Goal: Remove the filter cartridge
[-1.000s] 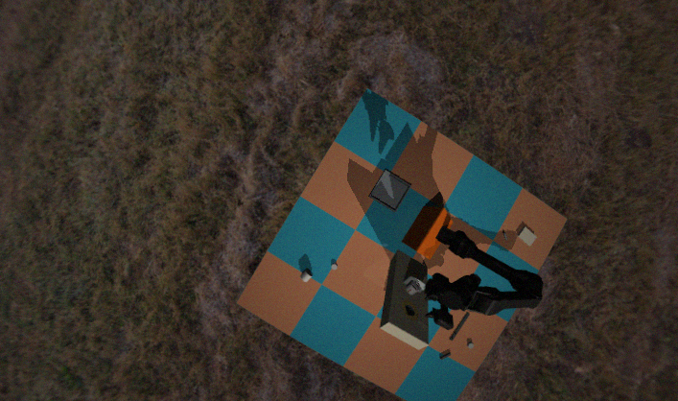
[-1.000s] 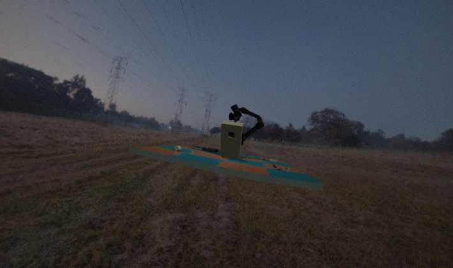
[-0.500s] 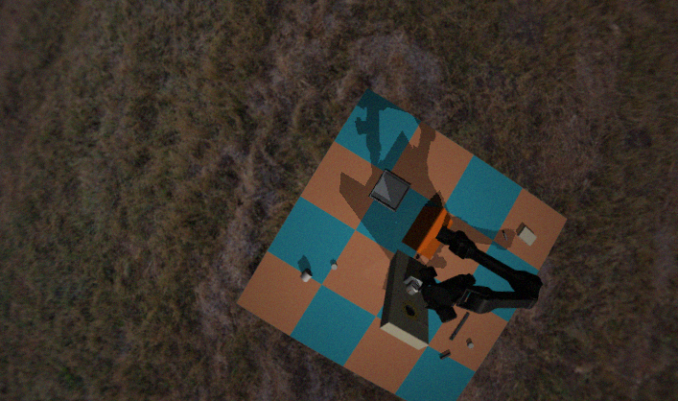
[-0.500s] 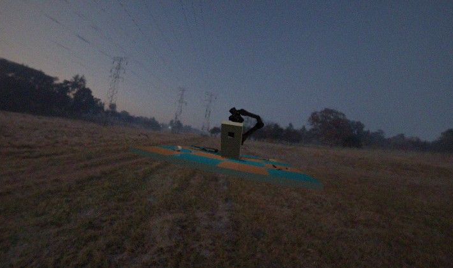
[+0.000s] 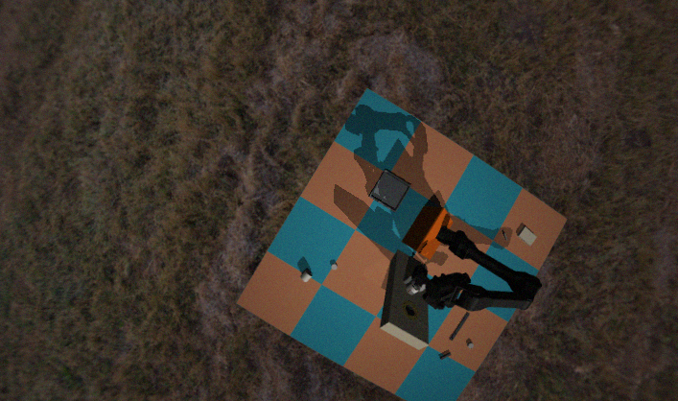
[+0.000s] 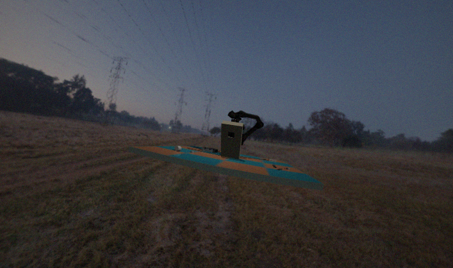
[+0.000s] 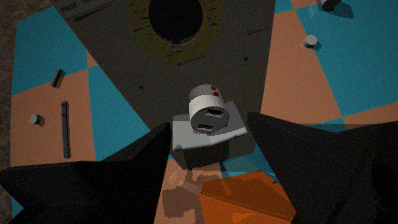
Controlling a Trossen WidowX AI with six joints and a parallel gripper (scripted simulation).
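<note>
Right now the round filter cartridge is 20 mm ahead of my gripper tip and 50 mm below it. Round my gripper tip: short dark piece 320 mm ahead, 410 mm to the left, 230 mm below; then grey square tray 330 mm behind, 240 mm to the right, 230 mm below; then service panel 60 mm ahead, 70 mm below.
</note>
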